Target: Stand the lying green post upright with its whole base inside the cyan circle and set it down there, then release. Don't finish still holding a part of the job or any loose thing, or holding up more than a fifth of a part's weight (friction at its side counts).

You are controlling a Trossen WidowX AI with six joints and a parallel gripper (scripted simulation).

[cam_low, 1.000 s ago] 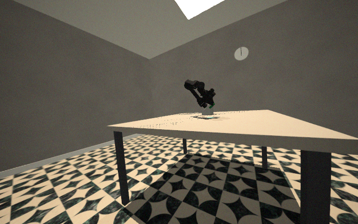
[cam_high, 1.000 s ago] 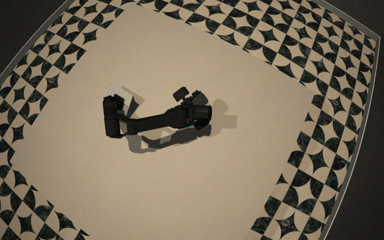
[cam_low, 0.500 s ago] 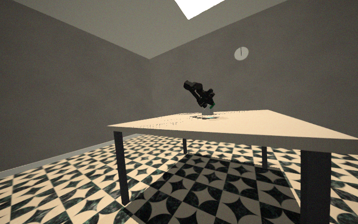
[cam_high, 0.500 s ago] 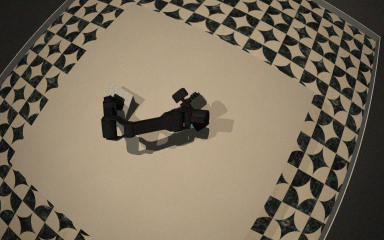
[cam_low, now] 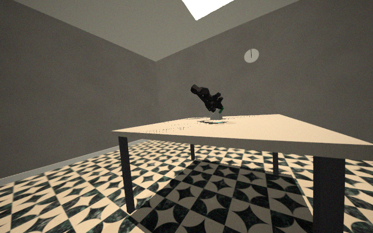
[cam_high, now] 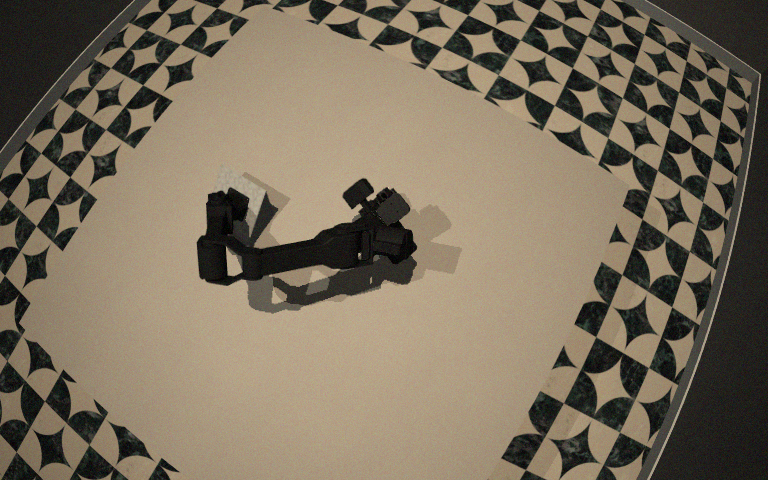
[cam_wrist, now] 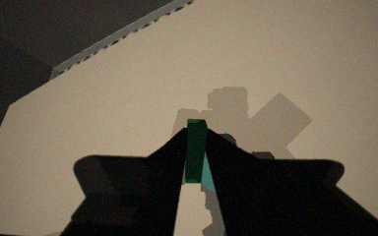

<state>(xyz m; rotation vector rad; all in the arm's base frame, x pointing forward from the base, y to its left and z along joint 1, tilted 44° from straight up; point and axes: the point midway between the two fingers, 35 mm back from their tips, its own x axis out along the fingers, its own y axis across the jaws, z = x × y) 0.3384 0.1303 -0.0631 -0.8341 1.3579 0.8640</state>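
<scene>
The cyan circle is 2 cm to the right of my hand and 14 cm below it. The rest, counted from my hand: green post 1 cm behind, 1 cm to the left, 3 cm below.
</scene>
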